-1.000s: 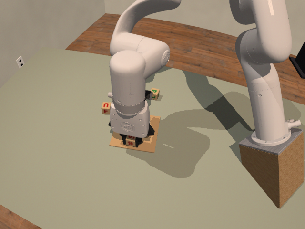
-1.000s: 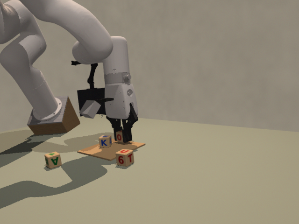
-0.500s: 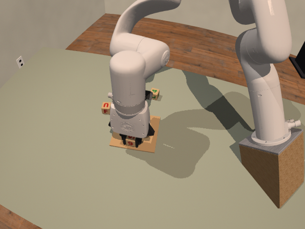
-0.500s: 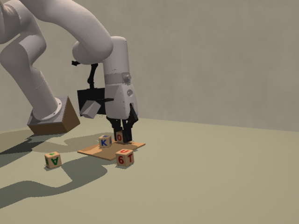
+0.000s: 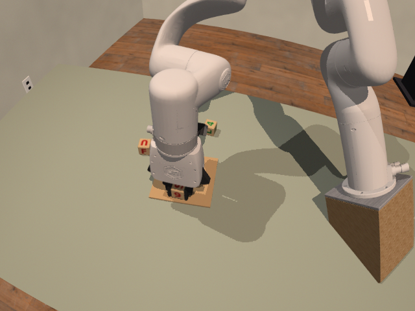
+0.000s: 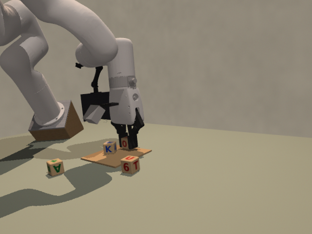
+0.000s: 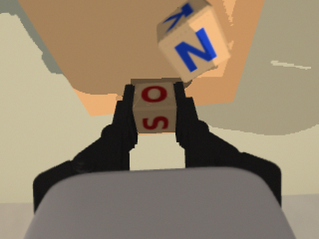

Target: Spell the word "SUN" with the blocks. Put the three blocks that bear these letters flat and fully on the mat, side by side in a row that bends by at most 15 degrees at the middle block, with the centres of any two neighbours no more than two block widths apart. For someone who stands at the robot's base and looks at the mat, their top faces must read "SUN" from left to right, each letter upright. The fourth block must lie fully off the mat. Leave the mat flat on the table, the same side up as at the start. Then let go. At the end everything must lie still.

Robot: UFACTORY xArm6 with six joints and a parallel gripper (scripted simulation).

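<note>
Right now my hand is 1 cm above the S block. Round my hand: U block (12 cm to the right, 11 cm ahead, 2 cm below); tan mat (5 cm to the right, 3 cm below, 1 cm behind); N block (5 cm to the right, 3 cm behind, 1 cm below).
</note>
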